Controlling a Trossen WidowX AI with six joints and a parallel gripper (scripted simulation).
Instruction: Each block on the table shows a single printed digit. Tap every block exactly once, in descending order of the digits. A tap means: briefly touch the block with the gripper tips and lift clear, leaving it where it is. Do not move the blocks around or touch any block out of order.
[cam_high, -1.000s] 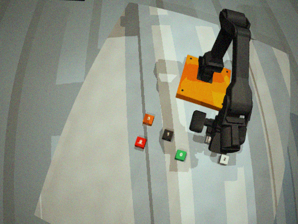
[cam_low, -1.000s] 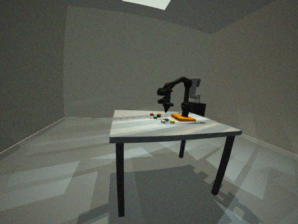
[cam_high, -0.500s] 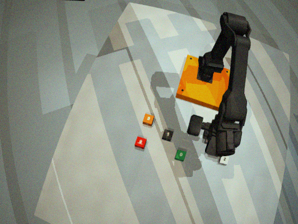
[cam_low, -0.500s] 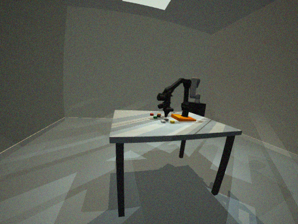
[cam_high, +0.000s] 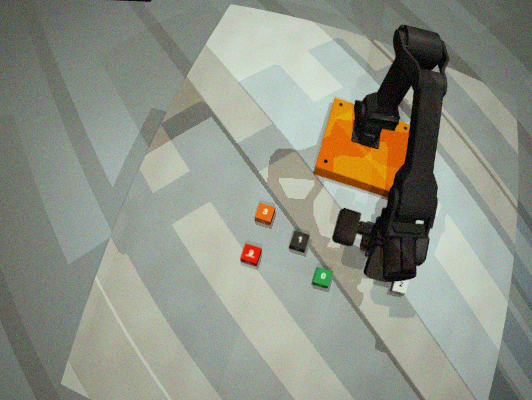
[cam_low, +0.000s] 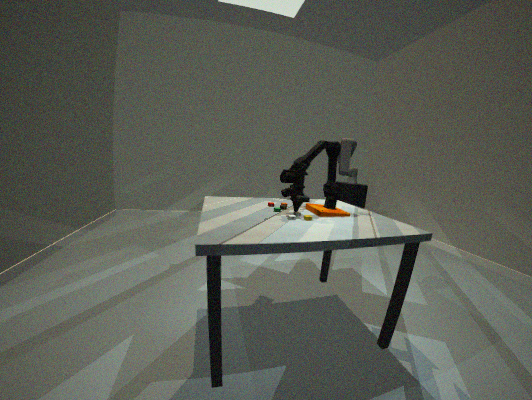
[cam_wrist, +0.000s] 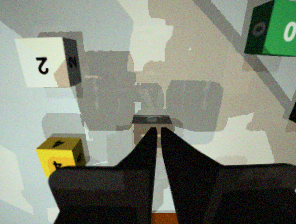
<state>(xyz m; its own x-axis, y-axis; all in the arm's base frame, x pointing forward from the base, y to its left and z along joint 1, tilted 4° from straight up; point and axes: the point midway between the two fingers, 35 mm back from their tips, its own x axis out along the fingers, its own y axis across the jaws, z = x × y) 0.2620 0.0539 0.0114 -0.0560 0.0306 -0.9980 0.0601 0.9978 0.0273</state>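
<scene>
My gripper tip is now 23 cm to the left of the orange block, 3 cm past it and 1 cm above it. Round my gripper tip: dark block: 15 cm to the right, 1 cm below, 1 cm ahead; then white block marked 2: 8 cm to the left, 6 cm ahead, 1 cm below; then green block: 9 cm to the right, 7 cm ahead, 1 cm below.
</scene>
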